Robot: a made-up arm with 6 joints.
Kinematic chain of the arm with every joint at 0, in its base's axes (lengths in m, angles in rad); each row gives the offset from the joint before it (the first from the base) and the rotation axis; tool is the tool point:
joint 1: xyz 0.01 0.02 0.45 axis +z
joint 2: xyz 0.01 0 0.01 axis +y
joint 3: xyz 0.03 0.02 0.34 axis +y
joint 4: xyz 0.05 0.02 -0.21 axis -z
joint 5: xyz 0 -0.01 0.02 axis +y
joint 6: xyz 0.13 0 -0.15 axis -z
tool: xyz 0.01 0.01 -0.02
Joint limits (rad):
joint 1: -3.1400..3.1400
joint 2: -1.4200..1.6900
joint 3: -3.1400..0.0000
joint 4: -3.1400..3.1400
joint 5: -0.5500..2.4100
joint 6: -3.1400..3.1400
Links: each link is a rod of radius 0.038 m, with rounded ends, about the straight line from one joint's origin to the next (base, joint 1, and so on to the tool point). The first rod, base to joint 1, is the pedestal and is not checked.
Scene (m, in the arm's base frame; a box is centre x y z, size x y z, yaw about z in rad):
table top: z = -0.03
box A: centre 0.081 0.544 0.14 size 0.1 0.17 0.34 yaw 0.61
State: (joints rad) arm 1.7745 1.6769 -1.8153 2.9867 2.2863 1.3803
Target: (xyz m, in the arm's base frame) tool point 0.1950 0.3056 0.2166
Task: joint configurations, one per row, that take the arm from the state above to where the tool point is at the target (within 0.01 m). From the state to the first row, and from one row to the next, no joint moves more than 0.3 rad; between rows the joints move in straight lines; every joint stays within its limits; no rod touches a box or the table.
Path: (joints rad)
1: 1.6251 1.6791 -1.5219 2.9299 2.3069 1.5596
2: 1.4757 1.6813 -1.2284 2.8731 2.3275 1.7389
3: 1.3263 1.6834 -0.9350 2.8163 2.3482 1.9182
4: 1.1769 1.6856 -0.6415 2.7595 2.3688 2.0975
5: 1.0275 1.6878 -0.3481 2.7027 2.3894 2.2768
6: 0.8781 1.6900 -0.0546 2.6459 2.4100 2.4561
7: 0.8647 1.5484 -0.1237 2.7694 2.3043 2.1823
8: 0.8513 1.4068 -0.1928 2.8930 2.1987 1.9085
9: 0.8380 1.2653 -0.2619 3.0165 2.0930 1.6348
10: 0.8246 1.1237 -0.3310 3.1400 1.9873 1.3610

